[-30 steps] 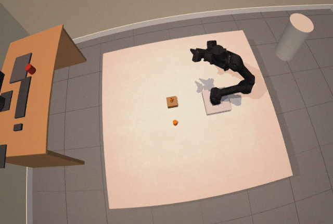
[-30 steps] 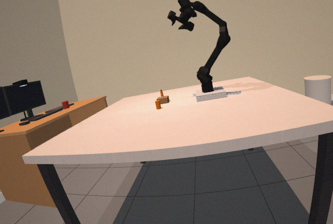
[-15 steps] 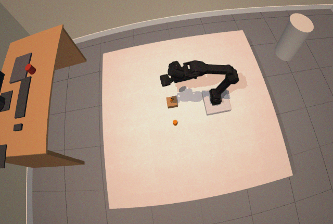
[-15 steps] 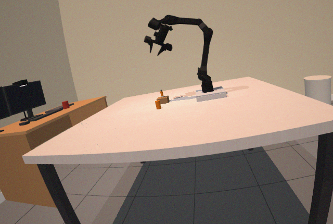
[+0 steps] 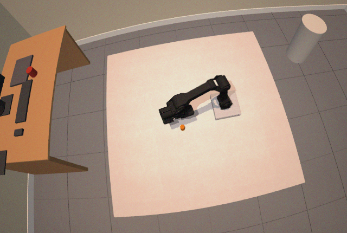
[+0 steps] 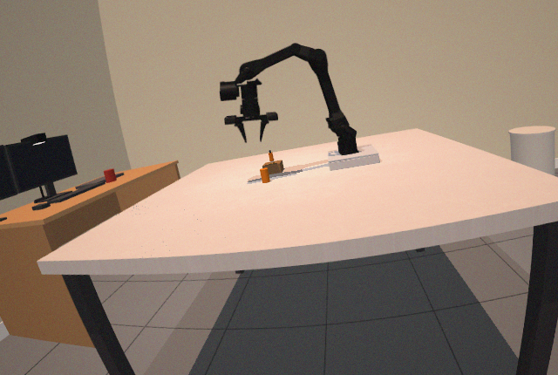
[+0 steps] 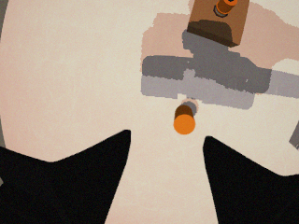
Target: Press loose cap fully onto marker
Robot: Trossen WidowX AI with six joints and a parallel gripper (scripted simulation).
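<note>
Now: gripper tip 20 mm past the orange cap, 20 mm to the right of it and 120 mm above it. The rest, counted from my gripper tip: orange marker (30 mm behind, 130 mm to the right, 80 mm below); then holder block (30 mm behind, 130 mm to the right, 130 mm below).
</note>
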